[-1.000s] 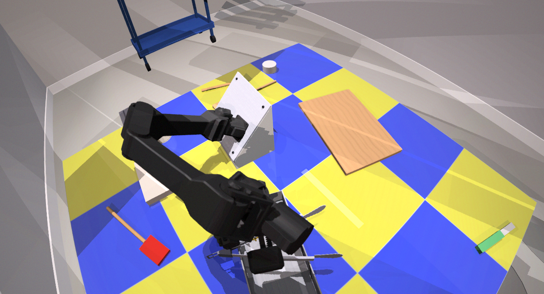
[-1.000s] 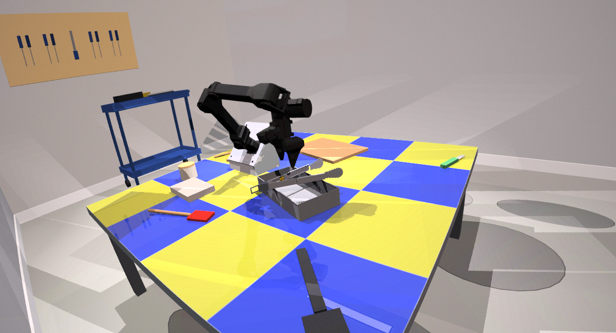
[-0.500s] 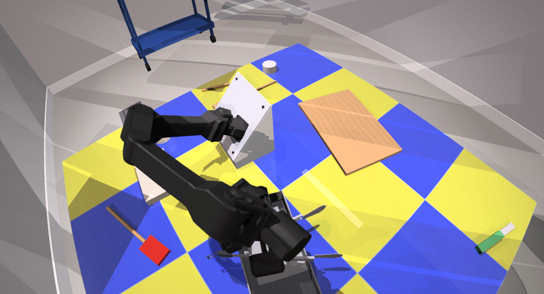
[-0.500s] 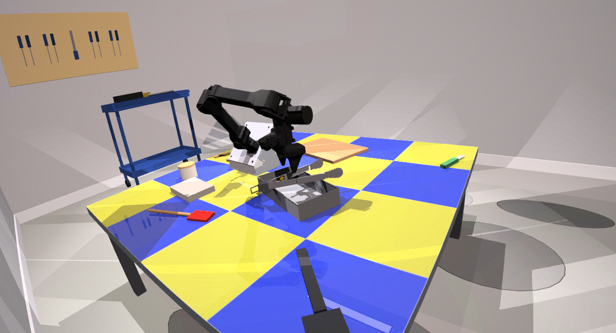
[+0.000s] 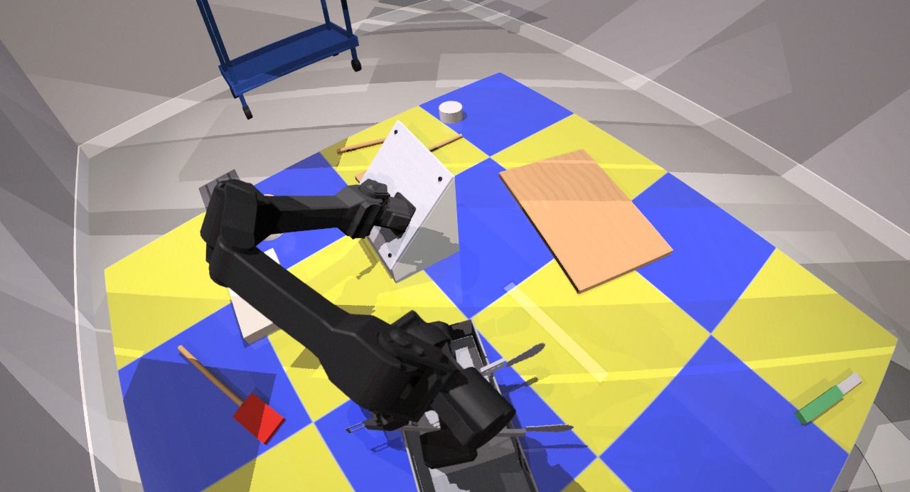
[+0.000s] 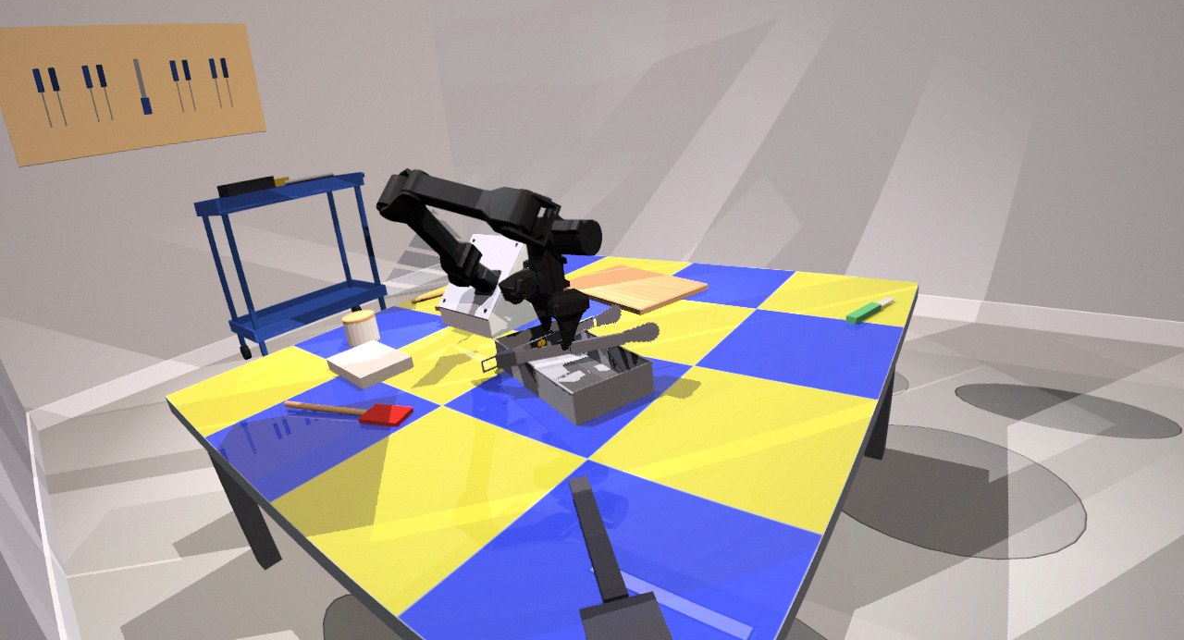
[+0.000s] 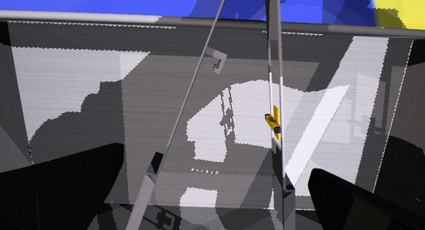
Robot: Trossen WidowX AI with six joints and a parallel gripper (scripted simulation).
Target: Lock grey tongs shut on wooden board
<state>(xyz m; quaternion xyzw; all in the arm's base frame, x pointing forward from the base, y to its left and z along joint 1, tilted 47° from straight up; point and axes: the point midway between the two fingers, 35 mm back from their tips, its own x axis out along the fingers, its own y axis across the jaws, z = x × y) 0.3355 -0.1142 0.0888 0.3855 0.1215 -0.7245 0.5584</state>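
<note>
Now: the grey roasting tin 5 cm below my gripper tip, 1 cm to the left of it and 1 cm ahead of it. Round my gripper tip: red spatula: 29 cm to the right, 25 cm behind, 8 cm below; yellow lock piece: 3 cm behind, 1 cm to the right, 1 cm below; tong arm: 5 cm ahead, 2 cm to the left, 1 cm below.
</note>
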